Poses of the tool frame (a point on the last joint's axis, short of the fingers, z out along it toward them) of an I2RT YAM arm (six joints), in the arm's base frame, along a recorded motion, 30 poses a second.
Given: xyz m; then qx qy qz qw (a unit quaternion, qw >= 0).
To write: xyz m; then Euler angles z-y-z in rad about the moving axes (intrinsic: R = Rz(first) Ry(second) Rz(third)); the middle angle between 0 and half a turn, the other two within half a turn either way. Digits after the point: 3 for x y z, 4 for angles.
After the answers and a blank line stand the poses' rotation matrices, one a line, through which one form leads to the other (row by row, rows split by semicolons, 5 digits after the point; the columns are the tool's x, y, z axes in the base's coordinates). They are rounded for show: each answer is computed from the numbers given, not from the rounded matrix.
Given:
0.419 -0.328 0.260 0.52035 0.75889 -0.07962 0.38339
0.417 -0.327 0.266 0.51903 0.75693 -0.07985 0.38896
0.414 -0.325 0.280 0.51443 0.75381 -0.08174 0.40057
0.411 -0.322 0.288 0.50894 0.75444 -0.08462 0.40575
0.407 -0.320 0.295 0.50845 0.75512 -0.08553 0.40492
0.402 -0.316 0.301 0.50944 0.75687 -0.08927 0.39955
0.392 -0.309 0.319 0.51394 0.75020 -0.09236 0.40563
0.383 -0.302 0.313 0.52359 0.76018 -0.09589 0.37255
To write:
0.419 -0.328 0.260 -0.8058 2.3369 0.3963
0.417 -0.327 0.266 -0.8035 2.3249 0.3986
0.414 -0.325 0.280 -0.8001 2.2993 0.3975
0.411 -0.322 0.288 -0.7991 2.2868 0.3879
0.407 -0.320 0.295 -0.8008 2.2882 0.3844
0.402 -0.316 0.301 -0.8123 2.2980 0.3726
0.392 -0.309 0.319 -0.8245 2.2835 0.3768
0.383 -0.302 0.313 -0.8551 2.3518 0.3512

-0.16450 0.85082 0.49904; 0.72872 0.44580 -0.51984; -0.66476 0.27815 -0.69335
-0.15864 0.84785 0.50594; 0.72362 0.44846 -0.52464; -0.67172 0.28288 -0.68467
-0.14982 0.84105 0.51981; 0.71008 0.45736 -0.53536; -0.68800 0.28890 -0.66573
-0.15269 0.83660 0.52610; 0.69926 0.46764 -0.54069; -0.69837 0.28533 -0.65641
-0.15504 0.83714 0.52455; 0.69861 0.46833 -0.54093; -0.69850 0.28259 -0.65745
-0.16165 0.84250 0.51386; 0.69983 0.46500 -0.54223; -0.69578 0.27196 -0.66478
-0.14266 0.84604 0.51367; 0.69619 0.45467 -0.55552; -0.70354 0.27836 -0.65387
-0.17413 0.86749 0.46599; 0.72459 0.43332 -0.53591; -0.66682 0.24434 -0.70403

